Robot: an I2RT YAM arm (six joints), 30 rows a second.
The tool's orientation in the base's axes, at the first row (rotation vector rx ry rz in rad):
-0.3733, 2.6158, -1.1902
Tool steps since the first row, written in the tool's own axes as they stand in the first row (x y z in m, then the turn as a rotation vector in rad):
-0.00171, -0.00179, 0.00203, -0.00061, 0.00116, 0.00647
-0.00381, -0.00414, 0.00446, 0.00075, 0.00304, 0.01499
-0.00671, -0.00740, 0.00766, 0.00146, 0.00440, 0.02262
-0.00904, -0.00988, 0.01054, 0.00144, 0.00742, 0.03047
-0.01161, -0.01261, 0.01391, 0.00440, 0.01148, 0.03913
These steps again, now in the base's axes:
0.00249, -0.00200, 0.00026, 0.00250, -0.00359, -0.00494
0.00555, -0.00450, 0.00074, 0.00373, -0.00880, -0.01197
0.00972, -0.00785, 0.00151, 0.00534, -0.01351, -0.01795
0.01316, -0.01068, 0.00182, 0.00749, -0.01707, -0.02526
0.01701, -0.01393, 0.00204, 0.00698, -0.02152, -0.03421

